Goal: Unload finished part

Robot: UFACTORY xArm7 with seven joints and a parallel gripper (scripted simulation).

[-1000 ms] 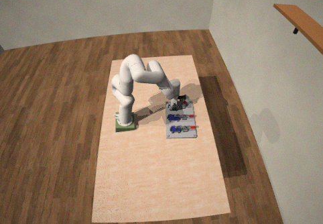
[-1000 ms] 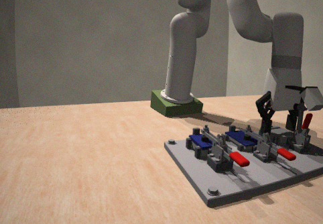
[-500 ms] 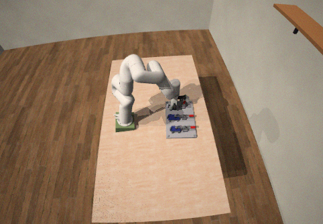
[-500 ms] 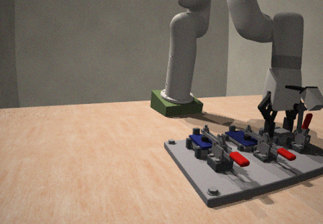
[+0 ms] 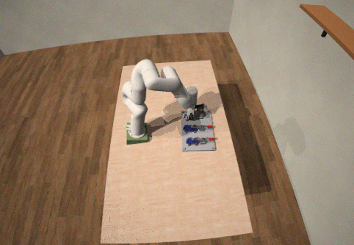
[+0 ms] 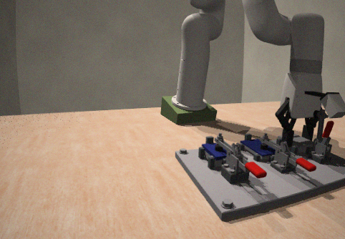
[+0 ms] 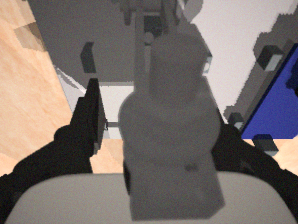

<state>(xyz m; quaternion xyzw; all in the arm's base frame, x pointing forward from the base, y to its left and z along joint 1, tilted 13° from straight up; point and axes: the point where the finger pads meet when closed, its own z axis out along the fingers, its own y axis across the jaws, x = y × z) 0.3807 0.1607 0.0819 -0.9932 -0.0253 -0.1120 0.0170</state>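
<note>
My gripper is now 1 cm past the grey finished part and 1 cm above it. The rest, counted from my hand: blue blank: 11 cm to the right, 2 cm below; grey fixture plate: 11 cm to the right, 5 cm ahead, 3 cm below.
</note>
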